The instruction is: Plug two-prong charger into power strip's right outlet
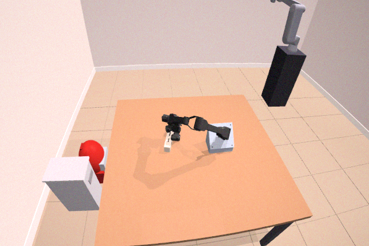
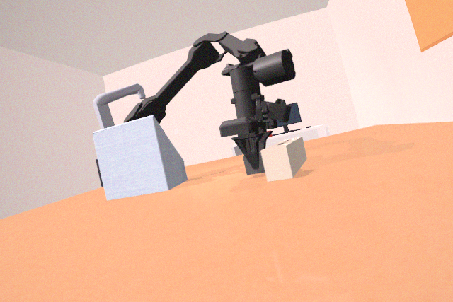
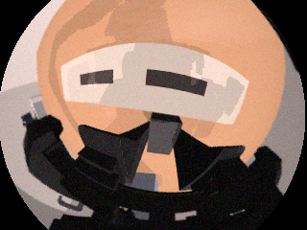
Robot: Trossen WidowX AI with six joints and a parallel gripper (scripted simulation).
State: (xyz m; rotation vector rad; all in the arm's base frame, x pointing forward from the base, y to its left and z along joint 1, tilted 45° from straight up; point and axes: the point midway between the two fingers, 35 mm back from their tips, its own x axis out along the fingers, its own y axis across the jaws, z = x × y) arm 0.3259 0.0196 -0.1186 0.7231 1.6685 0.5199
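My gripper tip is now 20 mm short of the two-prong charger and 10 mm below it.
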